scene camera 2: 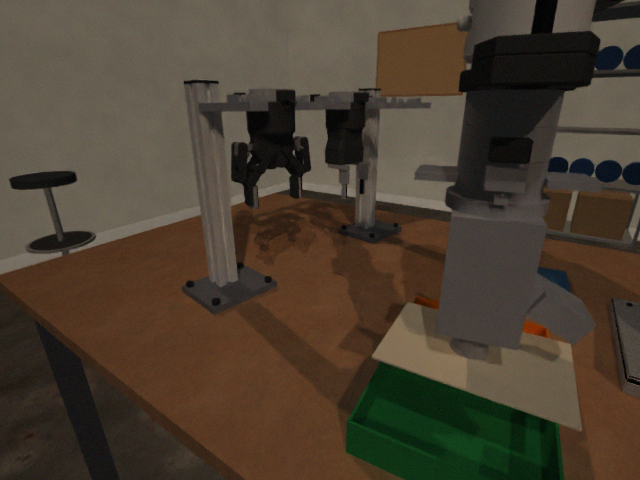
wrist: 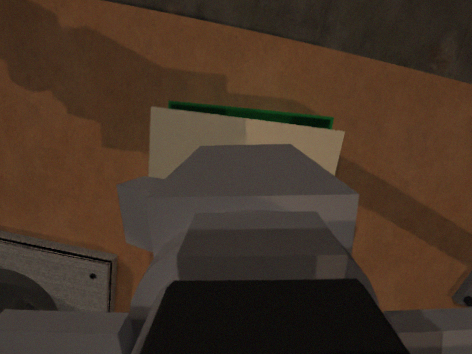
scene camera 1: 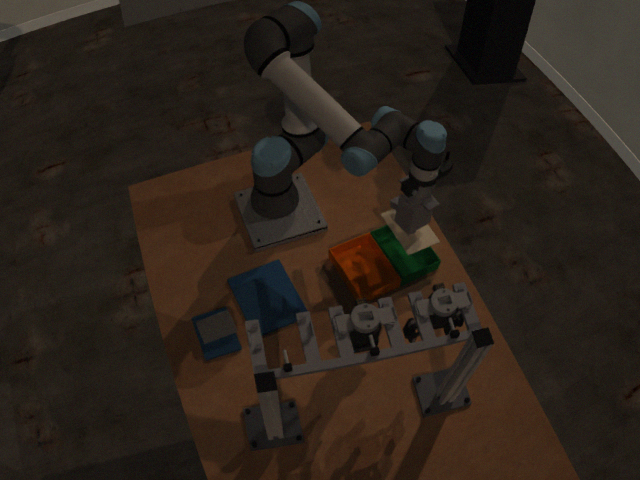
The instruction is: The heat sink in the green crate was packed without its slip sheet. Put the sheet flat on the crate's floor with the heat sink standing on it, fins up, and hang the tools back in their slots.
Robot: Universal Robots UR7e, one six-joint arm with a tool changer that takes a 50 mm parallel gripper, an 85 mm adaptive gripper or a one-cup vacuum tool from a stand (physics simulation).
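Pixels of known places: arm's base, origin of its link: [wrist: 13, 307] [scene camera 1: 274, 200].
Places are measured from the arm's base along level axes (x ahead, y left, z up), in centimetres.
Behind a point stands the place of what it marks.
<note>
My gripper, the one-cup vacuum tool [scene camera 1: 412, 219] @[y 31.2, x 31.8, z 19.9 cm] [scene camera 2: 469, 348] @[y 35.4, x 27.1, z 10.4 cm] [wrist: 252, 170] @[y 37.8, x 26.3, z 20.2 cm], holds the cream slip sheet [scene camera 1: 424, 239] @[y 36.6, x 32.0, z 9.5 cm] [scene camera 2: 522, 372] @[y 34.3, x 22.8, z 9.4 cm] [wrist: 200, 128] @[y 37.4, x 22.5, z 9.5 cm] under its cup. The sheet hangs roughly level above the green crate [scene camera 1: 421, 273] @[y 35.8, x 36.8, z -0.7 cm] [scene camera 2: 372, 443] @[y 41.7, x 32.6, z 0.1 cm] [wrist: 250, 111] @[y 40.0, x 26.4, z -2.4 cm], covering part of its opening; one side of the crate shows past the sheet. No heat sink shows in the visible part of the crate. The grey heat sink [scene camera 1: 217, 326] @[y -25.1, x 40.8, z 1.1 cm] stands on the small blue mat [scene camera 1: 224, 351] @[y -24.7, x 47.4, z -1.7 cm] at the table's left in scene camera 1.
The orange crate [scene camera 1: 382, 291] @[y 22.5, x 39.8, z -0.6 cm] [scene camera 2: 536, 329] @[y 11.8, x 24.5, z 0.9 cm] adjoins the green one. A larger blue mat [scene camera 1: 268, 294] @[y -8.9, x 32.3, z -1.8 cm] lies beside the small one. The tool rack [scene camera 1: 330, 365] @[y -3.1, x 71.6, z 31.5 cm] [scene camera 2: 214, 222] @[y 30.9, x 73.9, z 11.4 cm] holds the adaptive gripper [scene camera 1: 443, 303] [scene camera 2: 271, 142] and the parallel gripper [scene camera 1: 365, 318] [scene camera 2: 344, 139]; its left slot is empty.
</note>
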